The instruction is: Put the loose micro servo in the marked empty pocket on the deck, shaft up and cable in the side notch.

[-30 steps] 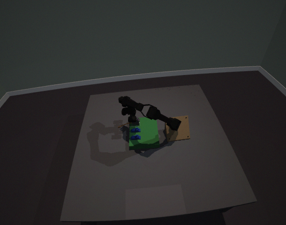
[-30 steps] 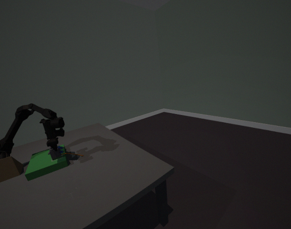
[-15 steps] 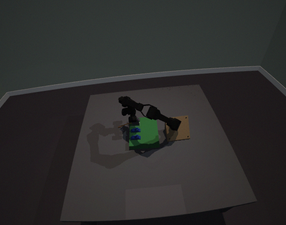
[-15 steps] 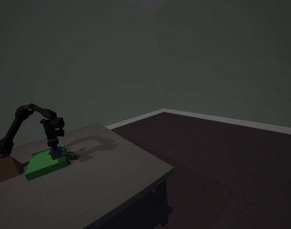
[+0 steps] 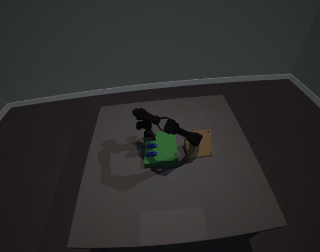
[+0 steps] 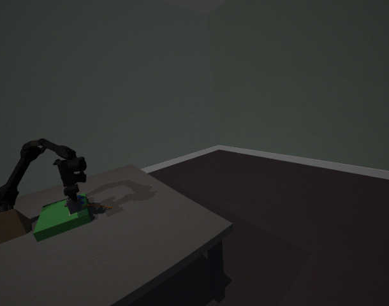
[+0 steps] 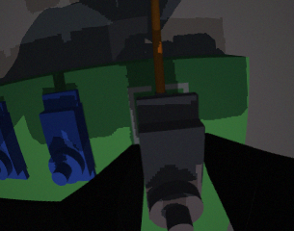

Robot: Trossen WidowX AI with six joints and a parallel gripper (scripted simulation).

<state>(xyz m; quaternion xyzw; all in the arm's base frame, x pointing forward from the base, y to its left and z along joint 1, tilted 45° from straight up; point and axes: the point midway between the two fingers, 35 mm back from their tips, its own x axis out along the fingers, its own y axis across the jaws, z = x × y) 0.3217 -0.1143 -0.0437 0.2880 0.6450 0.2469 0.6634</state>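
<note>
Right now the green deck is 110 mm behind my gripper tip, 90 mm to the left of it and 80 mm below it.
</note>
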